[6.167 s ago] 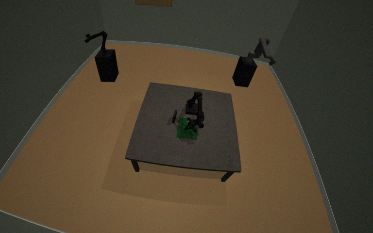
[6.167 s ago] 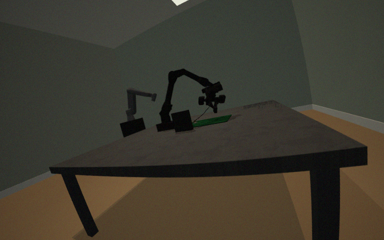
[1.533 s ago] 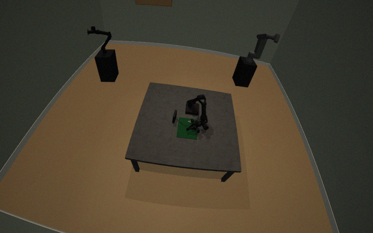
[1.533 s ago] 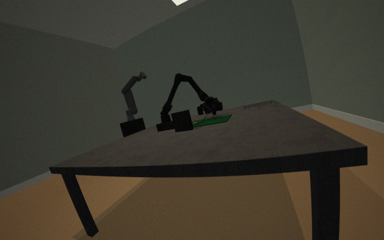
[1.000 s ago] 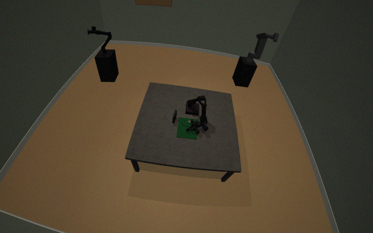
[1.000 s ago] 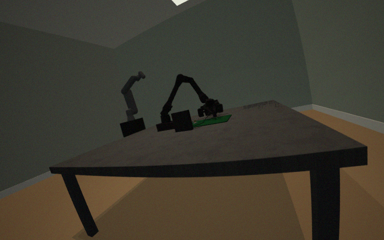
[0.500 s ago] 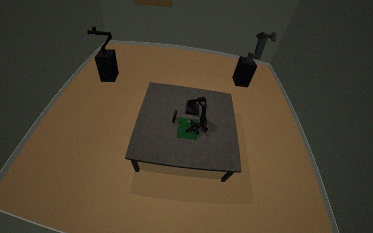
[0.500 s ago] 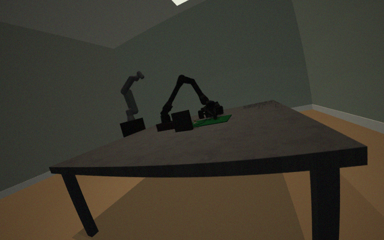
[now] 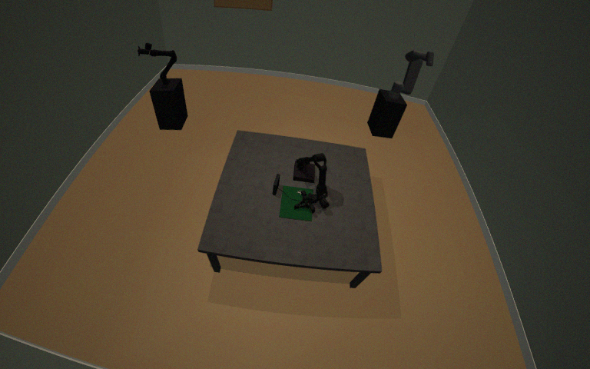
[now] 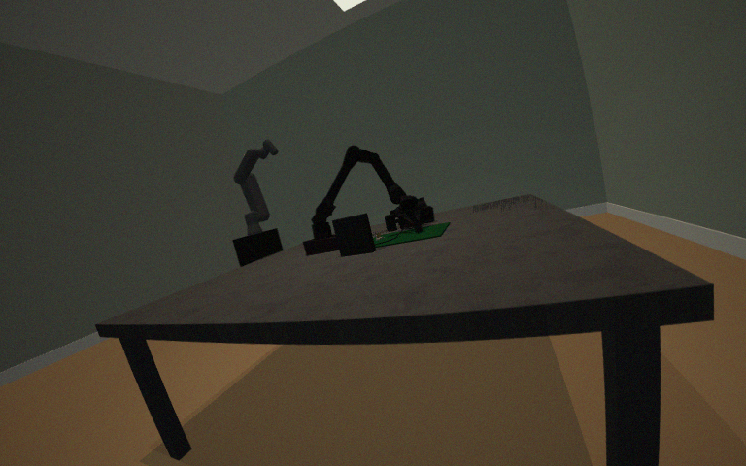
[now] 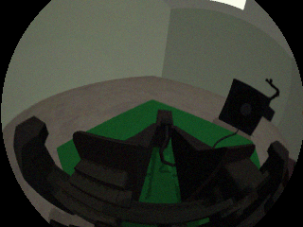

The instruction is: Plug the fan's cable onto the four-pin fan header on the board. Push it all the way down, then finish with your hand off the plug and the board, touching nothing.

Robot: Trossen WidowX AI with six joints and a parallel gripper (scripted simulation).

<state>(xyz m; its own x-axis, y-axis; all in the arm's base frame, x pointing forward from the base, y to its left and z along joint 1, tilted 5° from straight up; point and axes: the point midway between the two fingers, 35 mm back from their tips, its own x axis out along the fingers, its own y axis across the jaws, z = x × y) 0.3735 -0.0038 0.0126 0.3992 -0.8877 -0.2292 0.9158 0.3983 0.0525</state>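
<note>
My gripper tip is now 1 cm to the left of the dark plug and 1 cm above it. From my gripper tip the other things lie so: green board (5 cm behind, 5 cm below); then black fan (17 cm behind, 16 cm to the right, 2 cm above).
</note>
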